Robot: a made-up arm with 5 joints.
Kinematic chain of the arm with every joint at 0, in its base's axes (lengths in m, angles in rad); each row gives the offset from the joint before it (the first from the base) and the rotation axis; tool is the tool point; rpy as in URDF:
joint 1: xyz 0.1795 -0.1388 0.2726 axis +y
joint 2: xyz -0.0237 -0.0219 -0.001 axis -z
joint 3: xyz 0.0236 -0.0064 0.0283 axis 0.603 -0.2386 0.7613
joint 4: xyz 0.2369 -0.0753 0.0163 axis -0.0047 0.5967 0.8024
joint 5: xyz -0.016 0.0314 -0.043 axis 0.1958 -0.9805 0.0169
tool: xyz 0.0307 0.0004 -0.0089 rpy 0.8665 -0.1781 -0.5
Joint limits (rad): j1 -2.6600..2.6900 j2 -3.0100..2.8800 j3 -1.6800..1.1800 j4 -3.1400..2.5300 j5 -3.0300..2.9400
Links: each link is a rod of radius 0.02 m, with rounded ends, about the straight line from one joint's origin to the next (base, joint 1, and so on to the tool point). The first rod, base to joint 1, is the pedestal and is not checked.
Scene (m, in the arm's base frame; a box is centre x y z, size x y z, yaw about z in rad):
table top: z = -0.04
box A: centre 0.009 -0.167 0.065 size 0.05 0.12 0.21 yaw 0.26
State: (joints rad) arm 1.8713 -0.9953 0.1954 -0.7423 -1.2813
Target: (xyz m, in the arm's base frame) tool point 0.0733 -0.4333 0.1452
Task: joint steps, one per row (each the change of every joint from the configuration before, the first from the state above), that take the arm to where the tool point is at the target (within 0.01 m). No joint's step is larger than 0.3 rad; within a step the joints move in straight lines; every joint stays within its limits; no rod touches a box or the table.
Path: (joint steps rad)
1: -0.0359 0.2677 -0.0816 0.0179 0.0809
2: -0.0360 0.2678 -0.0816 0.0180 0.0809
3: -0.0359 0.2677 -0.0815 0.0179 0.0808
4: -0.0360 0.2677 -0.0816 0.0179 0.0809
5: -0.0359 0.2678 -0.0816 0.0179 0.0809
6: -0.0360 0.2677 -0.0816 0.0180 0.0809
7: -0.0359 0.2677 -0.0816 0.0179 0.0808
8: 0.2273 -0.1995 -0.0570 -0.2340 -0.1316
9: 0.2273 -0.1996 -0.0570 -0.2340 -0.1317
10: 0.2273 -0.1996 -0.0571 -0.2340 -0.1317

